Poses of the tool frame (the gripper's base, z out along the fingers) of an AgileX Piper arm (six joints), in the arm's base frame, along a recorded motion.
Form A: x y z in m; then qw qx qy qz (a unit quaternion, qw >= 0).
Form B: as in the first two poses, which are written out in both.
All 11 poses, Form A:
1: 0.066 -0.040 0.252 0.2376 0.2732 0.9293 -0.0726
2: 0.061 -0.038 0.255 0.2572 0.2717 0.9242 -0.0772
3: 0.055 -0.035 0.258 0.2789 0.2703 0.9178 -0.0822
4: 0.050 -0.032 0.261 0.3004 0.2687 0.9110 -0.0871
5: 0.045 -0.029 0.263 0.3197 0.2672 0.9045 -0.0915
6: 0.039 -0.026 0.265 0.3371 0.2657 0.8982 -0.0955
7: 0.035 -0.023 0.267 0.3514 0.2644 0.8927 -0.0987
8: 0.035 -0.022 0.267 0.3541 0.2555 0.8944 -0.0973
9: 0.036 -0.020 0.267 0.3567 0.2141 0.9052 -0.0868
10: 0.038 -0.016 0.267 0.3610 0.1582 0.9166 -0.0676
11: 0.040 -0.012 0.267 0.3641 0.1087 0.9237 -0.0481
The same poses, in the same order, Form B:
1: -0.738 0.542 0.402 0.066; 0.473 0.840 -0.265 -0.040; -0.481 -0.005 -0.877 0.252; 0 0 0 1
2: -0.720 0.542 0.433 0.061; 0.462 0.840 -0.282 -0.038; -0.517 -0.003 -0.856 0.255; 0 0 0 1
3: -0.698 0.542 0.468 0.055; 0.450 0.840 -0.302 -0.035; -0.556 0.000 -0.831 0.258; 0 0 0 1
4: -0.675 0.542 0.501 0.050; 0.437 0.840 -0.320 -0.032; -0.594 0.003 -0.804 0.261; 0 0 0 1
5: -0.653 0.542 0.529 0.045; 0.425 0.840 -0.336 -0.029; -0.627 0.005 -0.779 0.263; 0 0 0 1
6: -0.632 0.542 0.555 0.039; 0.413 0.841 -0.351 -0.026; -0.656 0.008 -0.755 0.265; 0 0 0 1
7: -0.613 0.541 0.575 0.035; 0.403 0.841 -0.362 -0.023; -0.680 0.010 -0.734 0.267; 0 0 0 1
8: -0.619 0.526 0.584 0.035; 0.388 0.851 -0.355 -0.022; -0.683 0.007 -0.730 0.267; 0 0 0 1
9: -0.654 0.450 0.609 0.036; 0.326 0.893 -0.310 -0.020; -0.683 -0.004 -0.730 0.267; 0 0 0 1
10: -0.689 0.339 0.640 0.038; 0.241 0.941 -0.238 -0.016; -0.683 -0.010 -0.730 0.267; 0 0 0 1
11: -0.711 0.236 0.662 0.040; 0.166 0.972 -0.168 -0.012; -0.683 -0.010 -0.730 0.267; 0 0 0 1
